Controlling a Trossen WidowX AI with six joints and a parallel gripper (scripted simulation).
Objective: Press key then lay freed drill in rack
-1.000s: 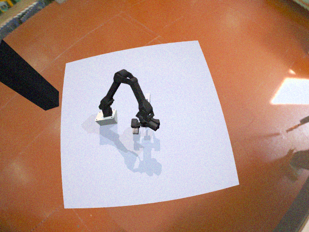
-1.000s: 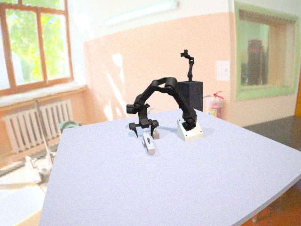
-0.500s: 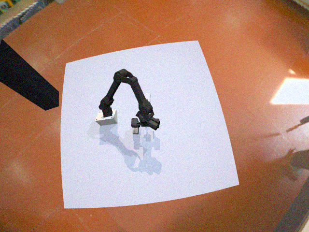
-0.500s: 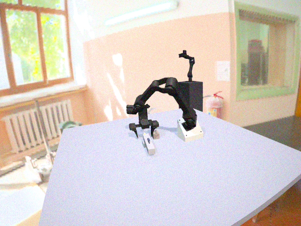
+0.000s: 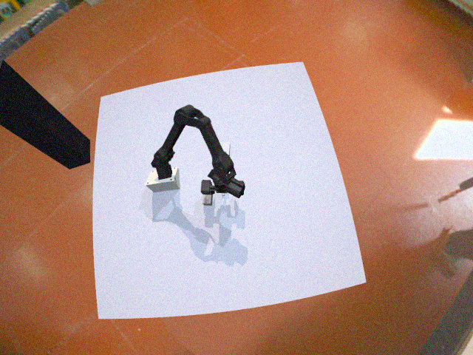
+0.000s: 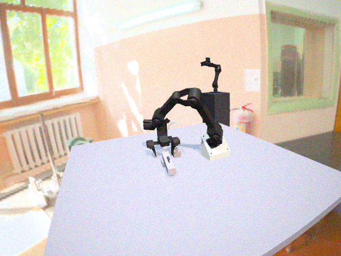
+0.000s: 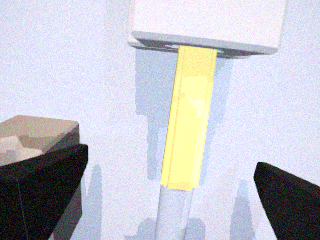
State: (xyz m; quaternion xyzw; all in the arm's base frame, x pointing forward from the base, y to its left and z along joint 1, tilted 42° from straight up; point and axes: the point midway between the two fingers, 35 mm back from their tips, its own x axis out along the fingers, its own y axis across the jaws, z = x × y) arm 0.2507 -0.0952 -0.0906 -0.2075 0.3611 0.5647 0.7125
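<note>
The drill is 10 mm ahead of my gripper tip, 40 mm to the left of it and 30 mm above it. From my gripper tip the other things lie so: dark key 50 mm ahead, 160 mm to the left, 30 mm above; then rack 80 mm behind.
</note>
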